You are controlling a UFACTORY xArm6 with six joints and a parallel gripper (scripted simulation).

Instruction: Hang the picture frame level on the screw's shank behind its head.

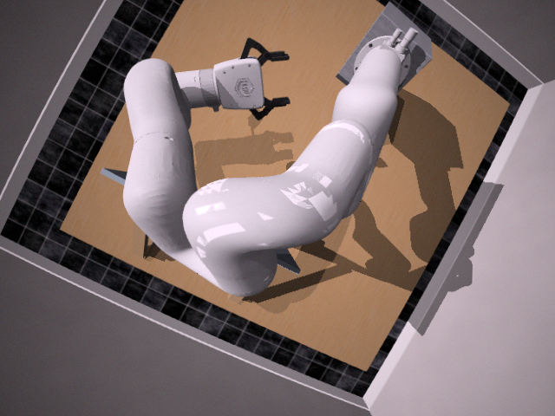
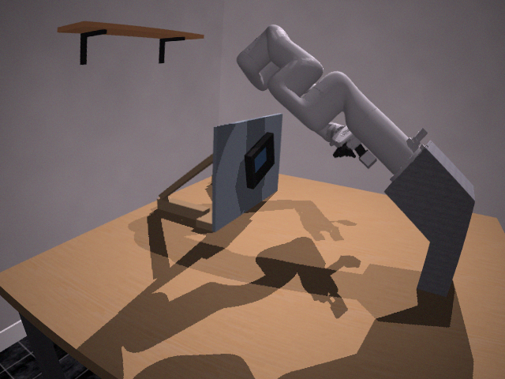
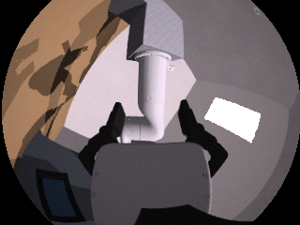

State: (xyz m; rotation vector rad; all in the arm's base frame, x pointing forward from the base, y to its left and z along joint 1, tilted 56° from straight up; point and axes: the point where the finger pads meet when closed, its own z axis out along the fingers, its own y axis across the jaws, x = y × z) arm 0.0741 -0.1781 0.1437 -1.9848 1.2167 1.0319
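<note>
The picture frame lies 350 mm ahead of my hand, 110 mm below it and 70 mm to the right of it. Also, from my hand: grey-blue panel: 370 mm ahead, 130 mm below, 50 mm to the right.
</note>
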